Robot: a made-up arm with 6 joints.
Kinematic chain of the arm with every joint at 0, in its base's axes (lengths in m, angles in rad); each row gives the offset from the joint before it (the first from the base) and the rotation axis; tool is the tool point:
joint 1: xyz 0 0 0.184 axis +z
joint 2: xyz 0 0 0 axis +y
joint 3: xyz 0 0 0.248 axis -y
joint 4: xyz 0 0 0 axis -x
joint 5: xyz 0.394 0 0 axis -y
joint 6: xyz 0 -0.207 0 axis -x
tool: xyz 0 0 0
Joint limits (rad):
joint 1: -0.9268..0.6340
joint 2: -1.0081..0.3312
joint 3: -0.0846..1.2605
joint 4: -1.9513..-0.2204
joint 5: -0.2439..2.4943
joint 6: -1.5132..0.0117
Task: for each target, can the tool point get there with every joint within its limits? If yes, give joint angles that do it. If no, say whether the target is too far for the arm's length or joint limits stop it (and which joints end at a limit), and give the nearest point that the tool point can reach.
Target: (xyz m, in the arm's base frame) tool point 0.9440 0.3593 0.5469
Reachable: no: too far | nearest point 0.4874 0.1855 0.4794 | short by 0.493 m
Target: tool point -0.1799 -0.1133 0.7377
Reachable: yes | joints -0.4746 -0.8865 0.7165 -0.4859 0.4834 -0.6158
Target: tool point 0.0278 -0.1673 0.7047
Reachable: yes | joints 0.1297 -0.8748 0.4916 -0.6112 1.4186 -0.1343
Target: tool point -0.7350 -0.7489 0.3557
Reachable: no: too far | nearest point -0.3317 -0.3379 0.6473 | short by 0.645 m
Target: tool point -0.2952 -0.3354 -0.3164
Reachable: no: joint limits stop it (at a limit: joint 1, joint 2, joint 3) | nearest point 0.1321 -0.3649 0.1010 | short by 0.598 m
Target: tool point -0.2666 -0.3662 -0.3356
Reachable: no: joint limits stop it (at a limit: joint 1, joint 2, joint 3) | nearest point 0.1327 -0.3642 0.1004 | short by 0.591 m
